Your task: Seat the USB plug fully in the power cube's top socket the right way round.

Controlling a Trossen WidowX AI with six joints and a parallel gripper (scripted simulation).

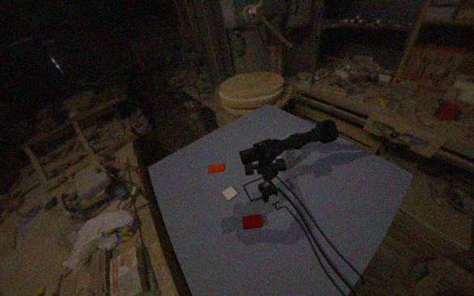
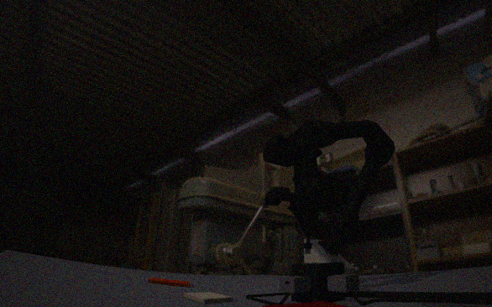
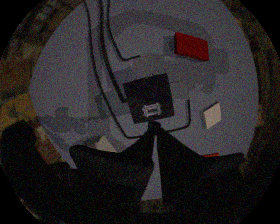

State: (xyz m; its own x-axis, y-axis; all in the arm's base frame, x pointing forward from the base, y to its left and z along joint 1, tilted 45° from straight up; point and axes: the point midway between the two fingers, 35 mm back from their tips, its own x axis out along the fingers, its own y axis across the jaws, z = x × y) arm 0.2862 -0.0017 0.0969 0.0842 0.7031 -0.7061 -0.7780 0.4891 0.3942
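My gripper tip is 2 cm above the USB plug. Round my gripper tip: white tile: 15 cm ahead, 13 cm to the right, 13 cm below; red tile: 18 cm ahead, 13 cm below, 8 cm to the left; orange tile: 35 cm to the right, 13 cm below, 10 cm ahead.
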